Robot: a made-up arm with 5 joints.
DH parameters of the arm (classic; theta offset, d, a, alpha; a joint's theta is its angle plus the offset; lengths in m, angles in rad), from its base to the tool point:
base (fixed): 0.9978 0 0.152 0
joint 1: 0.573 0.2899 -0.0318 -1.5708
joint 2: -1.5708 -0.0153 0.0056 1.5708
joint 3: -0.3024 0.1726 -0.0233 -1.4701
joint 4: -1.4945 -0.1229 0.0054 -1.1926
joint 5: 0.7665 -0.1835 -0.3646 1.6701
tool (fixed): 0.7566 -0.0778 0 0
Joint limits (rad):
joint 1: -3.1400..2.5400
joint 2: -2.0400..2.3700
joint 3: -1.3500..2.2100
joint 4: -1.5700..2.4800
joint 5: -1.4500..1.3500
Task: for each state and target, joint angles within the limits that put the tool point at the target. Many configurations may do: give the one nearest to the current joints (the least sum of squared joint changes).
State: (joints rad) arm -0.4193 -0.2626 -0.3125 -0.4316 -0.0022
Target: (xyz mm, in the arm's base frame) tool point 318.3 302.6 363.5
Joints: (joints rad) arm -0.0567 -0.4550 -0.1542 -0.6642 -0.7204
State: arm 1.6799 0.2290 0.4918 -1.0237 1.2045
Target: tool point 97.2 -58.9 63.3
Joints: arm 1.4817 0.0643 0.1935 -1.0264 1.1806
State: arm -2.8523 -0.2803 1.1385 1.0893 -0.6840
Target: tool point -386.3 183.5 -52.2
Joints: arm -2.6965 -0.5276 0.8337 1.6645 -0.6334
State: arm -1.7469 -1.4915 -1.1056 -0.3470 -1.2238
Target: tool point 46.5 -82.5 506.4
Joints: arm -2.1114 -1.5611 -0.8236 -0.8304 -0.6473
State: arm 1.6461 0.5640 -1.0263 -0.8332 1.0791
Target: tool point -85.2 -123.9 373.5
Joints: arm 1.0425 0.7917 -1.0006 -0.8675 1.1842
